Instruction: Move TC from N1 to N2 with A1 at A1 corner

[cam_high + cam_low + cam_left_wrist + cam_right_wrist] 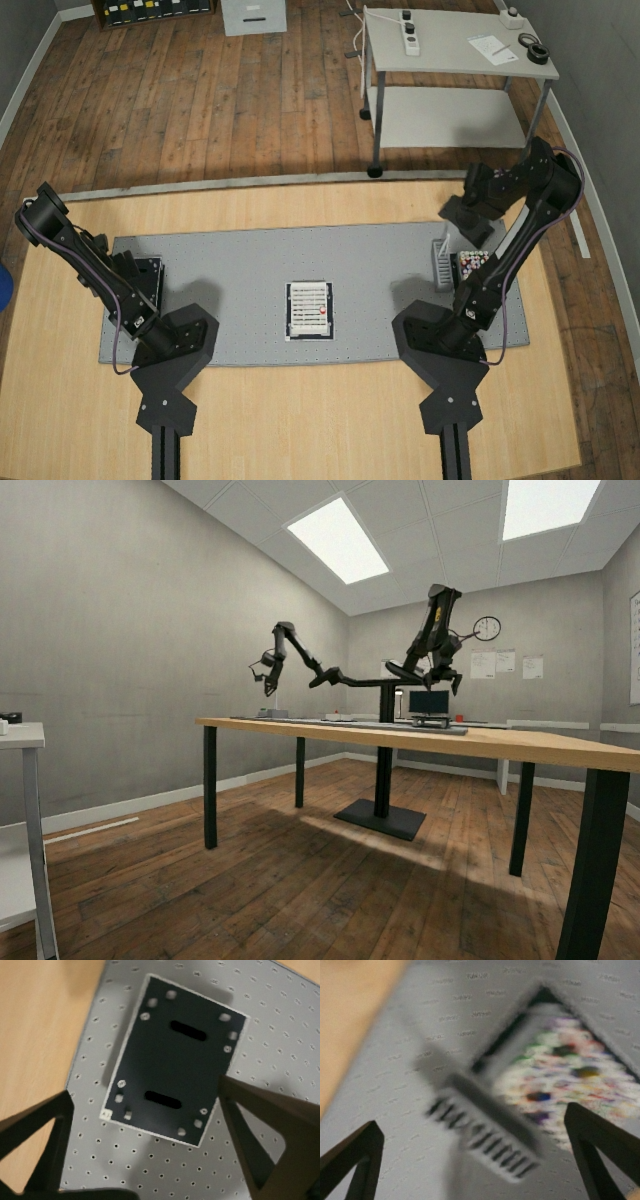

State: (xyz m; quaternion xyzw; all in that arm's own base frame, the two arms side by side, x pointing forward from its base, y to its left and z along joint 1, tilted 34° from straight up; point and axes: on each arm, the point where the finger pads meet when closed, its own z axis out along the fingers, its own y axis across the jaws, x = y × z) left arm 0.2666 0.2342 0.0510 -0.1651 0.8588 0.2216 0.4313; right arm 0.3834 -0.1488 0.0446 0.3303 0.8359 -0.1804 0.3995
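My left hand is 30 mm past the white tube carrier TC, 490 mm to the left of it and 110 mm above it. Round my left hand: grey forceps holder H1: 70 mm ahead, 830 mm to the right, 120 mm below; then transfer nest N1: 30 mm behind, 490 mm to the right, 130 mm below; then black raised nest N2: 30 mm ahead, 30 mm to the right, 100 mm below.
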